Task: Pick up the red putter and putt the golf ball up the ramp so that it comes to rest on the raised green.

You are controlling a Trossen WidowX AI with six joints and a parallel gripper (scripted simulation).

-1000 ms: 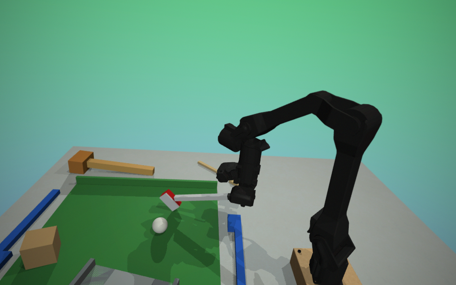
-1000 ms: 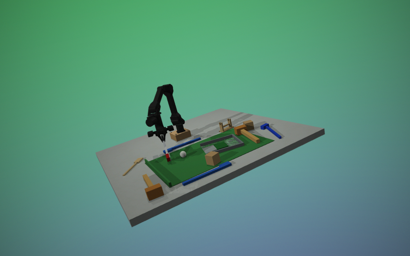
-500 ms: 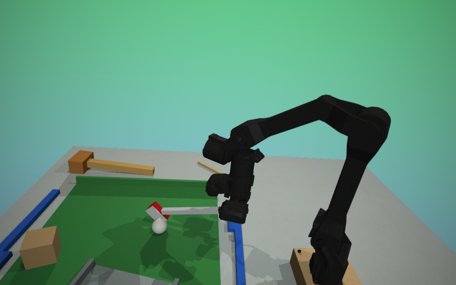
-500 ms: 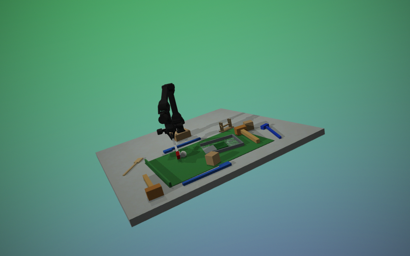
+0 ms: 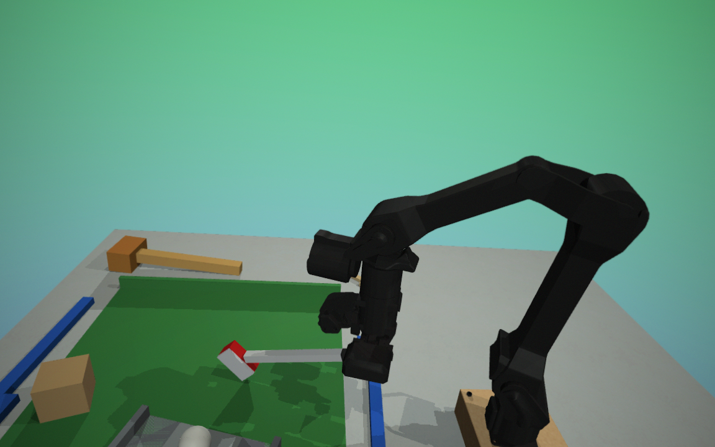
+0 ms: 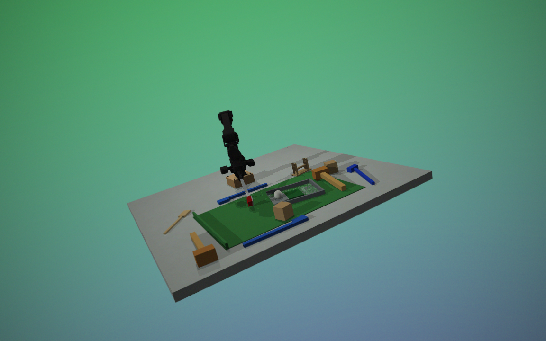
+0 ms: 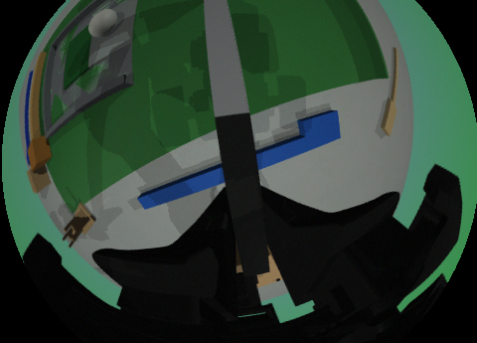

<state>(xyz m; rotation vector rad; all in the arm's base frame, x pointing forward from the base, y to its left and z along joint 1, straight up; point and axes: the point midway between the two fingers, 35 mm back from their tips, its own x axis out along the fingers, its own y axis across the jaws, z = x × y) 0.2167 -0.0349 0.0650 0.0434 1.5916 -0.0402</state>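
Now: gripper tip 120 mm short of the red putter and 10 mm above it. The rest, counted from my gripper tip: green mat: 260 mm ahead, 110 mm to the left, 80 mm below; white golf ball: 230 mm ahead, 130 mm to the left, 60 mm below; green back wall: 330 mm ahead, 240 mm to the right, 70 mm below.
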